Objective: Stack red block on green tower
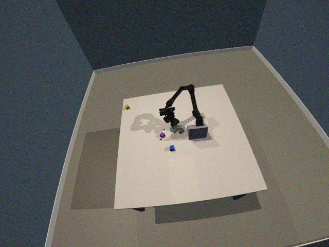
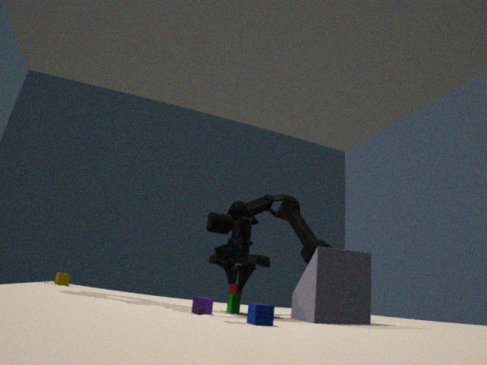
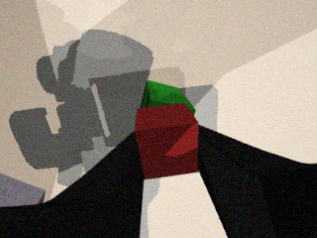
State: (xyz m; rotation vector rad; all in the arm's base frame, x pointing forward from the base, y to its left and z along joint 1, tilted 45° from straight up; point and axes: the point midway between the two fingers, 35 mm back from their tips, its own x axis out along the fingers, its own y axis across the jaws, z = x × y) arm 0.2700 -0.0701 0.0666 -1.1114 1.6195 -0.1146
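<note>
Right now my gripper tip is right at the red block. From my gripper tip the other things lie so: yellow block: 55 cm ahead, 32 cm to the right, 4 cm below; then blue block: 1 cm ahead, 27 cm to the left, 4 cm below; then purple block: 11 cm ahead, 12 cm to the left, 4 cm below.
</note>
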